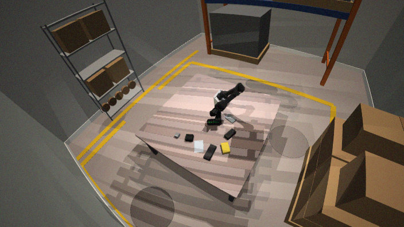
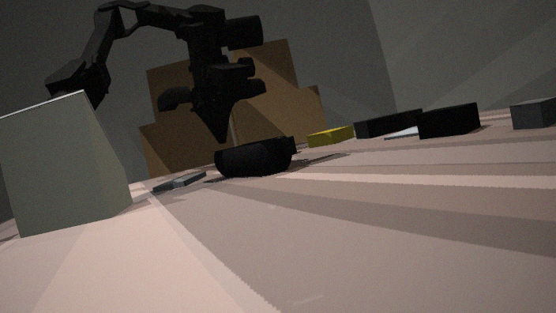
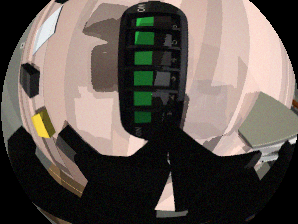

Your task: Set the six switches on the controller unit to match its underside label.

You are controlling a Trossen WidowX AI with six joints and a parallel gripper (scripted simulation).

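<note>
My gripper tip is 100 mm past the flat grey plate, 100 mm to the right of it and 50 mm above it. From my gripper tip the other things lie so: white plate 360 mm ahead, 40 mm to the right, 60 mm below; then small black block 320 mm ahead, 170 mm to the right, 40 mm below; then yellow block 260 mm ahead, 210 mm to the left, 40 mm below.
</note>
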